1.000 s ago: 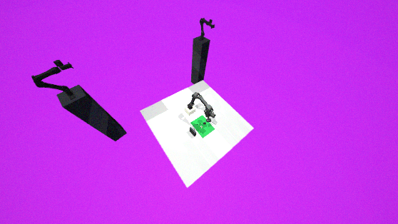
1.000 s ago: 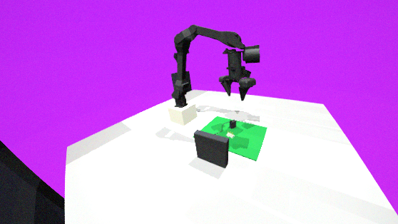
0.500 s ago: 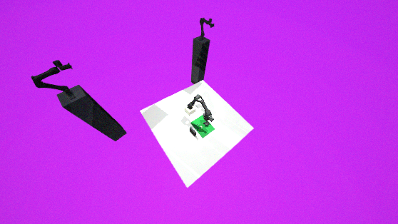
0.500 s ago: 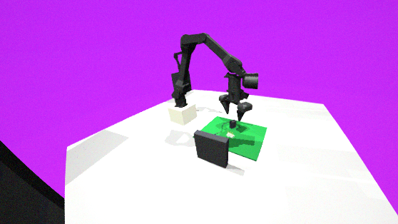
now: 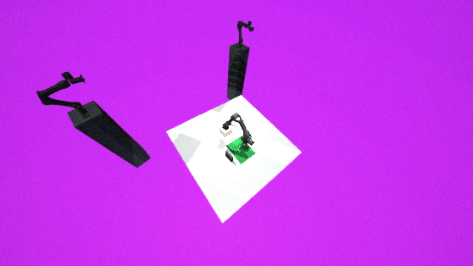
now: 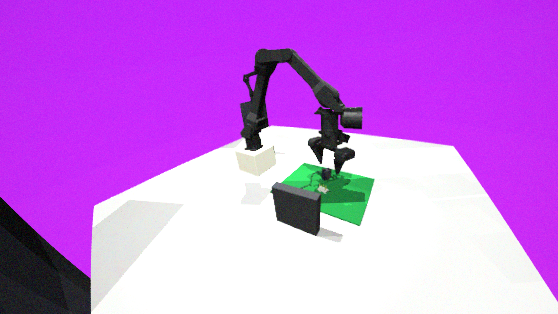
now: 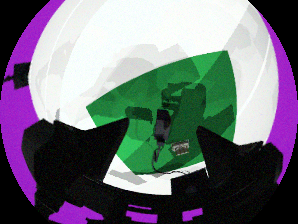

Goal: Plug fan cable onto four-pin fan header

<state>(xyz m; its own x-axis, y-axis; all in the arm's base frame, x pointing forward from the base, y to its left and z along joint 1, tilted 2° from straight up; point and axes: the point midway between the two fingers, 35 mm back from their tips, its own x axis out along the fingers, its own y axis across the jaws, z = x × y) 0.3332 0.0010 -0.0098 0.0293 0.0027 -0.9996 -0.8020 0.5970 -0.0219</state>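
The fan plug is 2 cm below my gripper tip, 1 cm to the right of it and 1 cm behind it. Also, from my gripper tip: green board 6 cm below, 5 cm to the right; then dark fan 24 cm to the right, 3 cm behind, 2 cm above.
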